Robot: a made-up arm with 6 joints. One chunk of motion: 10 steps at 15 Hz.
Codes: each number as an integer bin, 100 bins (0 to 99) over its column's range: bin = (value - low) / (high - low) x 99, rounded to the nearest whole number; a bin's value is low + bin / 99 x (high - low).
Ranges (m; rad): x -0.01..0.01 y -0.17..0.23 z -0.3..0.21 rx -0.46..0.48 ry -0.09..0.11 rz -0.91..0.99
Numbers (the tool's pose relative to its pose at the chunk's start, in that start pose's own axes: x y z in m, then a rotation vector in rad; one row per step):
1: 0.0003 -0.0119 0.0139 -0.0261 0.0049 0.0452
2: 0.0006 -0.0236 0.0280 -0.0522 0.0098 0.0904
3: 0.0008 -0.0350 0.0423 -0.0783 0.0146 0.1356
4: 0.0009 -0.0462 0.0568 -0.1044 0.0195 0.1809
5: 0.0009 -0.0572 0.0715 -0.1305 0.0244 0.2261
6: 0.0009 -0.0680 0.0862 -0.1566 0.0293 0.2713
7: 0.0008 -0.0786 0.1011 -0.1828 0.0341 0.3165
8: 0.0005 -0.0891 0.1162 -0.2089 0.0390 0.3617
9: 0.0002 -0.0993 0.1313 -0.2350 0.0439 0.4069
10: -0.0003 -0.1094 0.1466 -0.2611 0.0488 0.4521
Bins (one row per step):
1: 51 39 61 46 47 50
2: 52 36 64 43 49 52
3: 53 33 66 40 52 54
4: 54 31 69 37 54 57
5: 54 28 72 35 57 59
6: 54 25 75 32 59 62
7: 53 23 78 29 61 64
8: 52 20 81 26 64 66
9: 50 17 84 24 66 69
10: 48 15 87 21 69 71

